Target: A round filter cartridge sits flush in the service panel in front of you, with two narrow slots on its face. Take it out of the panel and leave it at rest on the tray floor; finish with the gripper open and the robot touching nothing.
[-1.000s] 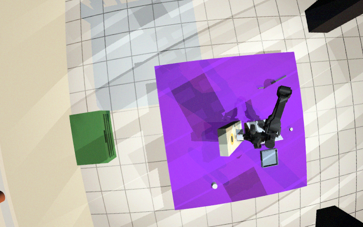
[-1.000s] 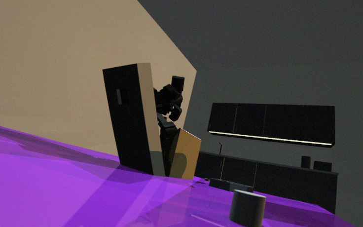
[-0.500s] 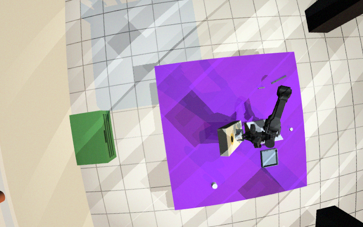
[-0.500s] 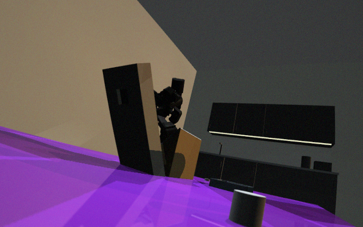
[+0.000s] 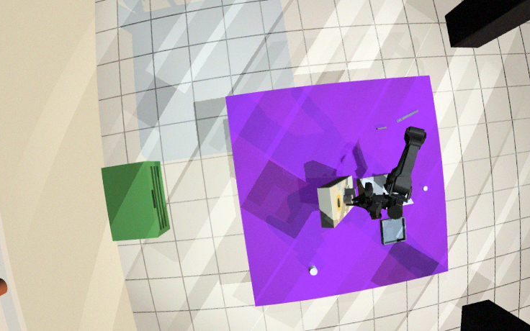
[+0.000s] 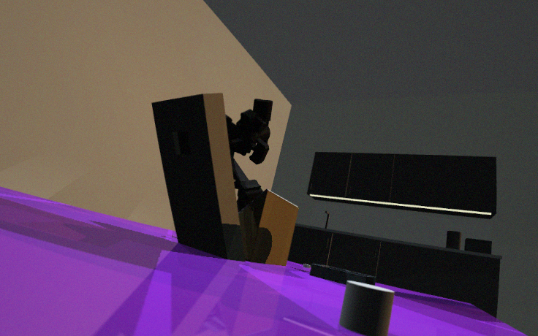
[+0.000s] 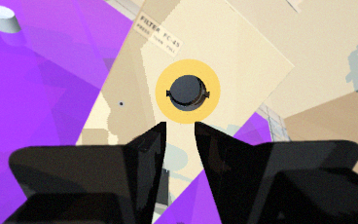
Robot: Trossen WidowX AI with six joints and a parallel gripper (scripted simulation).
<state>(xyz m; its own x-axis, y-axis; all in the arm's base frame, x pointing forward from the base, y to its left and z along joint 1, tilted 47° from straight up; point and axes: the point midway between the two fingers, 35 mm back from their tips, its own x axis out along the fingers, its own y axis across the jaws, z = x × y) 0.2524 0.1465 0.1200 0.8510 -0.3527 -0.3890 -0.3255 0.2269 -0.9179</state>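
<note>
Right now the round white filter cartridge is 8 cm below my gripper tip and 2 cm behind it. The rest, counted from my gripper tip: beige service panel: 10 cm below, 3 cm ahead; then blue-grey square tray: 36 cm behind, 26 cm to the left, 26 cm below.
</note>
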